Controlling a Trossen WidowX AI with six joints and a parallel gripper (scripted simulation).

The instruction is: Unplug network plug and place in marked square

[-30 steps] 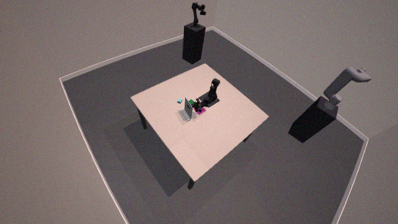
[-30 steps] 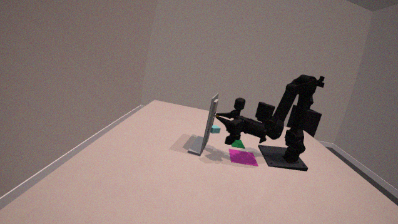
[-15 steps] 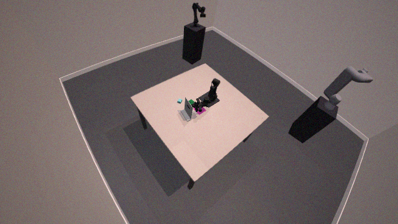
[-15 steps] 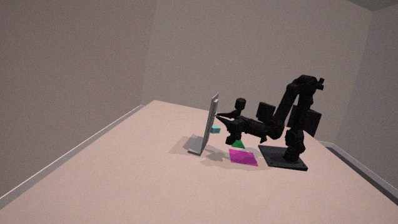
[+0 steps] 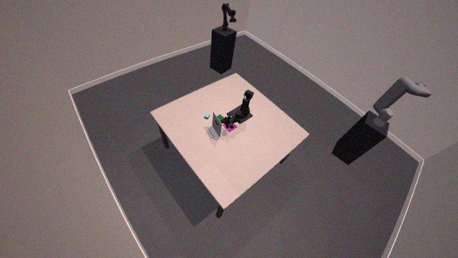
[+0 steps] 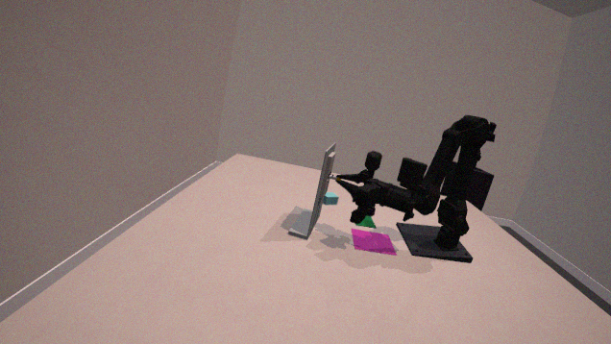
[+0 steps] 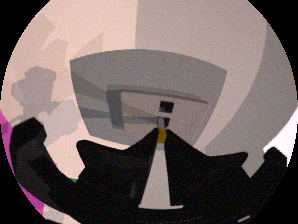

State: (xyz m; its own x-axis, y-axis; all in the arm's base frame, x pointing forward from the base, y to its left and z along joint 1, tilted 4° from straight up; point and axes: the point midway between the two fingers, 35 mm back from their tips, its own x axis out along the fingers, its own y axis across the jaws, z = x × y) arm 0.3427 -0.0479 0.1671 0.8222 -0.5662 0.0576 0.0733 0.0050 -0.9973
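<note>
Right now my gripper tip is 14 cm past the magenta square, 4 cm to the right of it and 16 cm above it. Also, from my gripper tip: grey upright panel (4 cm ahead, 1 cm to the right, 5 cm below); then plug (right at my gripper tip).
</note>
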